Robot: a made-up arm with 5 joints.
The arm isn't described. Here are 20 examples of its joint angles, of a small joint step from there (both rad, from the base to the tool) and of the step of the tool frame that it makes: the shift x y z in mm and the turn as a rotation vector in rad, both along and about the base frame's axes.
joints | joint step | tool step
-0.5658 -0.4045 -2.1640 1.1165 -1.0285 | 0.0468 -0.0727 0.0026 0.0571 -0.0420 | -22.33 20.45 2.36 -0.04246 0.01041 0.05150
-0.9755 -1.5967 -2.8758 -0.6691 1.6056 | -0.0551 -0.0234 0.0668 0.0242 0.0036 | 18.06 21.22 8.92 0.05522 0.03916 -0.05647
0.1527 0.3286 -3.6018 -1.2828 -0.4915 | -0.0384 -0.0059 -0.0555 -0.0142 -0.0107 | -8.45 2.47 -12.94 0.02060 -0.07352 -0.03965
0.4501 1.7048 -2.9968 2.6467 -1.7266 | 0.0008 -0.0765 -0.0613 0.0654 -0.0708 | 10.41 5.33 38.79 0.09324 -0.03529 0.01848
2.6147 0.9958 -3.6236 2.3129 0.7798 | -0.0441 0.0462 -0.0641 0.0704 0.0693 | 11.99 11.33 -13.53 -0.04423 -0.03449 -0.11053
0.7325 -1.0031 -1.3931 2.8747 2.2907 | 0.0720 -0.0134 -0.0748 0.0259 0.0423 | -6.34 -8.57 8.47 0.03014 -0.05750 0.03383
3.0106 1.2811 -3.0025 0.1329 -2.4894 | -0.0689 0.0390 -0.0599 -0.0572 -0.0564 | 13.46 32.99 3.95 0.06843 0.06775 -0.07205
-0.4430 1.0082 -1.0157 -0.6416 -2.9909 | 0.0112 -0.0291 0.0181 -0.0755 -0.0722 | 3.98 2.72 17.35 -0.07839 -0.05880 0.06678
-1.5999 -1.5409 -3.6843 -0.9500 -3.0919 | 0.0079 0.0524 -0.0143 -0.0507 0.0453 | -2.27 1.40 17.56 -0.01248 0.00491 -0.03717
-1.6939 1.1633 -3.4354 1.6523 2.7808 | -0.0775 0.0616 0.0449 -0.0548 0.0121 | -38.59 -11.63 -33.76 0.04995 -0.01502 -0.08751
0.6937 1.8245 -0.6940 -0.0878 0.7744 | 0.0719 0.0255 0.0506 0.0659 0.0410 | -19.28 -21.66 16.73 -0.12211 0.08130 0.05366
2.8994 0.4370 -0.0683 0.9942 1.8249 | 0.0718 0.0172 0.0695 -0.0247 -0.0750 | 21.15 -3.86 6.94 -0.08499 -0.04555 0.08494
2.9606 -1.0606 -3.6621 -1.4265 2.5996 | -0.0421 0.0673 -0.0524 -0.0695 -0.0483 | -16.89 -9.11 17.32 0.00591 0.05451 0.00594
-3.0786 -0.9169 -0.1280 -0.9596 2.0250 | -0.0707 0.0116 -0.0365 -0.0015 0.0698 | -0.43 8.99 8.26 -0.06365 0.02464 -0.04051
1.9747 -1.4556 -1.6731 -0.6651 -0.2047 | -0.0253 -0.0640 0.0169 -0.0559 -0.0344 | -2.71 -18.54 -28.49 0.08672 0.05987 -0.05152
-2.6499 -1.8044 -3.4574 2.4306 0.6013 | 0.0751 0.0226 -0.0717 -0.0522 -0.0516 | -11.11 29.04 -7.99 -0.03969 0.09411 0.02514
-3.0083 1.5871 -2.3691 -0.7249 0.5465 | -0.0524 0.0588 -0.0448 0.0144 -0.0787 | -0.45 25.87 -17.49 0.08105 -0.01984 -0.04623
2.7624 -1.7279 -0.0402 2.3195 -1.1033 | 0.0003 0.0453 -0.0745 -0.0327 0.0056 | -5.58 2.22 16.19 0.02549 0.05648 -0.00456
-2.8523 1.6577 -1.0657 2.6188 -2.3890 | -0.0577 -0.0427 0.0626 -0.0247 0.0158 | 1.54 3.14 9.77 -0.00226 0.00437 -0.04194
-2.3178 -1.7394 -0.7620 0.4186 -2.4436 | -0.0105 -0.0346 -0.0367 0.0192 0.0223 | 14.69 14.50 1.07 -0.05112 0.02161 0.00093
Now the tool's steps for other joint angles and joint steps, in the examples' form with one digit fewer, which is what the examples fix.
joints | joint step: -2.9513 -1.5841 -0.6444 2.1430 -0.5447 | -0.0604 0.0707 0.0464 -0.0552 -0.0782
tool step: -15.2 -0.5 -8.2 0.0141 -0.0604 0.0177
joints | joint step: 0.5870 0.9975 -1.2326 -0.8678 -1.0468 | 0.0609 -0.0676 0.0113 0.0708 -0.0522
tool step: -10.4 23.9 16.5 -0.0463 -0.0151 0.0848
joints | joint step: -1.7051 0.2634 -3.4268 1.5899 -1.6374 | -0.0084 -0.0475 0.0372 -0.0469 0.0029
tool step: 1.1 16.0 9.4 -0.0571 0.0050 -0.0083
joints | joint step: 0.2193 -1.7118 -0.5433 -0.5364 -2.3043 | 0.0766 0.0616 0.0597 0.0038 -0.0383
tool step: 37.2 2.1 -0.4 -0.0467 0.1170 0.0414
